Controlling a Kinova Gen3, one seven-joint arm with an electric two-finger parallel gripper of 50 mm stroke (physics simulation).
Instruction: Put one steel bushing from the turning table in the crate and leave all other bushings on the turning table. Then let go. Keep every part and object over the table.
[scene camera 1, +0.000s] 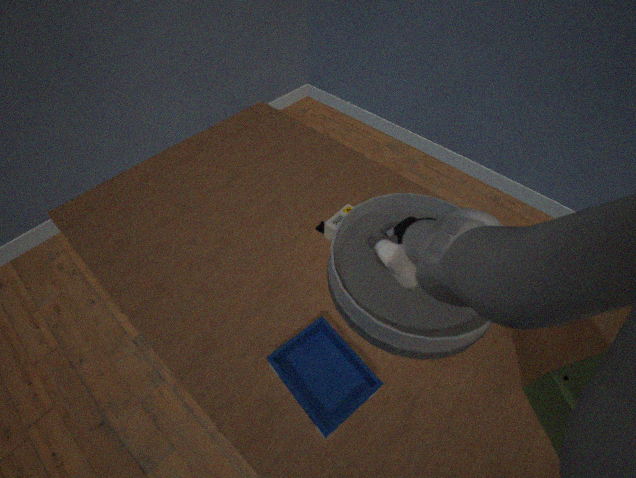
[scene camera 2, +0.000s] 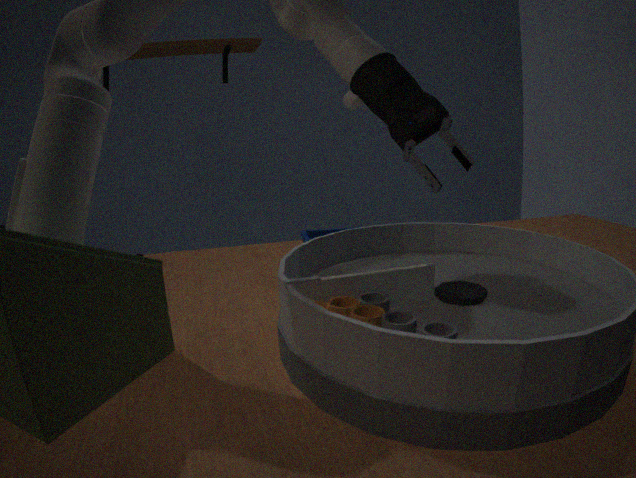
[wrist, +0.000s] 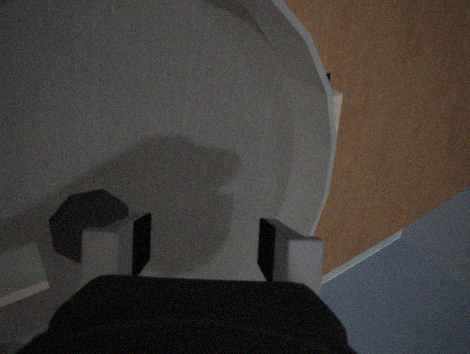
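Pixels of known places: gripper, fingertip midpoint: (scene camera 1: 397, 242) (scene camera 2: 455, 178) (wrist: 204, 239); arm's base at its link origin: (scene camera 2: 47, 244).
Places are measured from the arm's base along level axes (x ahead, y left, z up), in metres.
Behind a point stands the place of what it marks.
Observation:
The turning table (scene camera 1: 406, 336) @(x 0.384, y 0.112, z -0.041 m) (scene camera 2: 462, 370) @(x 0.381, y -0.254, z -0.060 m) (wrist: 307, 125) @(x 0.686, y -0.023, z -0.069 m) is a grey round walled tray. In scene camera 2, three grey steel bushings (scene camera 2: 374, 299) @(x 0.370, y -0.090, z -0.064 m) (scene camera 2: 400, 320) @(x 0.377, y -0.144, z -0.066 m) (scene camera 2: 440, 330) @(x 0.401, y -0.179, z -0.065 m) stand near its near wall, beside two orange bushings (scene camera 2: 343, 303) @(x 0.336, y -0.092, z -0.064 m) (scene camera 2: 368, 313) @(x 0.353, y -0.121, z -0.065 m); the wall partly hides them. The shallow blue crate (scene camera 1: 300, 393) @(x 0.468, y 0.324, z -0.131 m) (scene camera 2: 318, 234) @(x 0.404, y 0.336, z -0.093 m) lies beside the turning table, with no bushing visible inside in scene camera 1. My gripper (scene camera 2: 452, 178) @(x 0.516, y 0.004, z 0.048 m) (wrist: 204, 239) @(x 0.516, y 0.004, z 0.048 m) is open and empty, tilted high above the turning table's far part. No bushing shows in the wrist view.
A divider (scene camera 2: 380, 277) @(x 0.378, y -0.084, z -0.043 m) (wrist: 25, 290) @(x 0.429, y -0.074, z -0.038 m) runs from the wall towards the black hub (scene camera 2: 460, 292) @(x 0.480, y -0.081, z -0.075 m) (wrist: 75, 215) @(x 0.477, y -0.054, z -0.075 m). A white device (scene camera 1: 337, 222) @(x 0.713, y -0.029, z -0.077 m) (wrist: 337, 107) @(x 0.731, y -0.016, z -0.077 m) stands against the turning table's outside. A green box (scene camera 1: 544, 400) @(x 0.118, y -0.002, z -0.086 m) (scene camera 2: 102, 328) @(x 0.096, y -0.113, z -0.062 m) stands on the table near the arm's base.

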